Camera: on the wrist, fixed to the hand. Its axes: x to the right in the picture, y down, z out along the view.
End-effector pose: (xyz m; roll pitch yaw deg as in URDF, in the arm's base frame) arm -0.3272 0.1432 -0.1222 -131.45 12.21 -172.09
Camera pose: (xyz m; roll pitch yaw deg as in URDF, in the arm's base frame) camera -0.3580 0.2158 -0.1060 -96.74 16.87 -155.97
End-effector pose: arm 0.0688 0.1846 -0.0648 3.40 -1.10 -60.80
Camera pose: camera 0.1119 0.1882 -0.1327 35.13 -15.64 -68.21
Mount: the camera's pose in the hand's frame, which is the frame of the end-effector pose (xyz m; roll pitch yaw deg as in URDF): 0.0166 0.0353 -0.0704 31.49 -14.96 -6.48
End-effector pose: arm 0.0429 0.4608 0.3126 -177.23 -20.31 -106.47
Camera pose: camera 0.0082 0.4797 0.3827 -148.17 -5.53 -99.47
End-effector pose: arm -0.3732 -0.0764 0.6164 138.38 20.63 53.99
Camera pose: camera -0.3648 -0.0302 0.6817 165.97 35.92 47.61
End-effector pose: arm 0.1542 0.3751 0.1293 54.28 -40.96 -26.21
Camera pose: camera 0.2071 0.4357 0.1308 99.52 -42.55 -47.98
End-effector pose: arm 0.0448 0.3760 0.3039 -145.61 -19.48 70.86
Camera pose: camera 0.1108 0.3562 0.3454 -118.55 -10.22 84.72
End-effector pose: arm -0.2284 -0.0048 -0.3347 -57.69 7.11 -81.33
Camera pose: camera -0.2673 -0.0190 -0.4037 -26.98 -6.29 -72.07
